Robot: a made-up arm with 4 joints. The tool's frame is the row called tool. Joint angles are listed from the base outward. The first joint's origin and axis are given. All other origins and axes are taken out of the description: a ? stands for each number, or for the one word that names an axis. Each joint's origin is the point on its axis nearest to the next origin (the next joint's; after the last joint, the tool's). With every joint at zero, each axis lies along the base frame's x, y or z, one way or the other. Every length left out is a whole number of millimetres.
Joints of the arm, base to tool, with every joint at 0 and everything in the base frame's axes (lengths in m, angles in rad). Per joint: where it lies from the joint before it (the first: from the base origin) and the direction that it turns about. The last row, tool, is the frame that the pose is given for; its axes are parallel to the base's.
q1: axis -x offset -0.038 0 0.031
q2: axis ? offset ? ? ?
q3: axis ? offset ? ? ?
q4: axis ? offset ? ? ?
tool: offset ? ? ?
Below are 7 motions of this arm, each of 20 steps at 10 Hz.
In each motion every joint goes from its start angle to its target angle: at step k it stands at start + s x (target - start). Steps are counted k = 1, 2, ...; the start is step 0. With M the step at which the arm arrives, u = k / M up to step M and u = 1 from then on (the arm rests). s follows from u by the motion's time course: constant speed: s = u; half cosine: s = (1 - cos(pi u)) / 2; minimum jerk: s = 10 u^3 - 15 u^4 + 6 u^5.
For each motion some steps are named. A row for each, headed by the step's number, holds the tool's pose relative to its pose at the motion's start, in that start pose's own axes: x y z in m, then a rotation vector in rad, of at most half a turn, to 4 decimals.
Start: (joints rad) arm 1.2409 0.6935 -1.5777 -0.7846
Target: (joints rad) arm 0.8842 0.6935 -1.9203 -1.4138
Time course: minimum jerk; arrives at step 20
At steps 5, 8, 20:
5: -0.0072 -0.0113 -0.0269 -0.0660 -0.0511 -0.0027
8: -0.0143 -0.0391 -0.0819 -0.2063 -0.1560 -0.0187
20: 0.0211 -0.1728 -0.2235 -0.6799 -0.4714 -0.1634

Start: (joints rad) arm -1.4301 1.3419 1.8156 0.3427
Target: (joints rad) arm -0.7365 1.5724 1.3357 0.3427
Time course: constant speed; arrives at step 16
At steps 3, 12, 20:
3: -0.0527 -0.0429 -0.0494 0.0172 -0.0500 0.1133
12: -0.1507 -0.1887 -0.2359 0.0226 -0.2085 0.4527
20: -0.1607 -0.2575 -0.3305 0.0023 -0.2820 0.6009

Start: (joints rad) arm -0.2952 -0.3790 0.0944 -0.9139
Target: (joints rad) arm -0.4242 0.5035 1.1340 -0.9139
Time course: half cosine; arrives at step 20
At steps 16, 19, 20:
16: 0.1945 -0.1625 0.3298 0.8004 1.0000 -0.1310
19: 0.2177 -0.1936 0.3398 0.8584 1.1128 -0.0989
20: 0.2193 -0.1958 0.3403 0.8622 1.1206 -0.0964

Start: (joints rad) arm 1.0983 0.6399 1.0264 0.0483
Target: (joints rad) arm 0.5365 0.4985 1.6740 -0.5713
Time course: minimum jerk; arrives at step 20
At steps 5, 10, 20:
5: 0.0387 -0.0012 0.0028 -0.0428 0.0369 -0.0676
10: 0.1762 -0.0294 -0.0055 -0.2273 0.2295 -0.3005
20: 0.2992 -0.1033 -0.0484 -0.4955 0.5741 -0.5137

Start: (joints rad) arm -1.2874 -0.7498 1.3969 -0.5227
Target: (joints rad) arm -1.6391 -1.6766 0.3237 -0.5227
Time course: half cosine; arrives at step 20
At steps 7, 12, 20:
7: -0.0150 -0.0249 -0.1073 -0.0496 -0.2755 0.1787
12: 0.0122 -0.0817 -0.2769 -0.1926 -0.6345 0.4354
20: 0.0864 -0.1562 -0.4168 -0.3933 -0.9164 0.6749

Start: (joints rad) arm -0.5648 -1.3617 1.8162 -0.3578
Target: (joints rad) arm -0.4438 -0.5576 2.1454 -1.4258
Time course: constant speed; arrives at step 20
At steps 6, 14, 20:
6: -0.0213 -0.0522 -0.0597 -0.3787 0.2205 0.0117
14: -0.0956 -0.1870 -0.0801 -0.9004 0.5013 0.1359
20: -0.1506 -0.3178 -0.0231 -1.2938 0.6888 0.3126

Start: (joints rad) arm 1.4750 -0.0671 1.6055 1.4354
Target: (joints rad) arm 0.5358 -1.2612 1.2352 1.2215
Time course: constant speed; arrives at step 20
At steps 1, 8, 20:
1: 0.0091 -0.0085 -0.0018 -0.0104 0.0165 0.0152
8: 0.0656 -0.0930 -0.0157 -0.0893 0.1276 0.1266
20: 0.1130 -0.3242 -0.0411 -0.2487 0.2975 0.3353

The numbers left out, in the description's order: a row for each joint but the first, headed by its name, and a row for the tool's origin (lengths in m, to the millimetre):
q2: axis +x, xyz 0 -0.058 0.349
q3: axis -z, xyz 0 0.065 0.042
q4: axis +x, xyz -0.188 -0.012 0
tool: xyz 0 0.361 -0.069

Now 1 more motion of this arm.
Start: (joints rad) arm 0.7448 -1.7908 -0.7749 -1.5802
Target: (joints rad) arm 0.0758 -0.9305 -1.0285 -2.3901
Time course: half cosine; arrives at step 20
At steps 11, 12, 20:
11: 0.2813 0.1288 0.0710 0.1348 0.0268 -0.6677
12: 0.3196 0.1332 0.0819 0.1514 0.0582 -0.7570
20: 0.4779 0.1241 0.1250 0.2393 0.2869 -1.1337

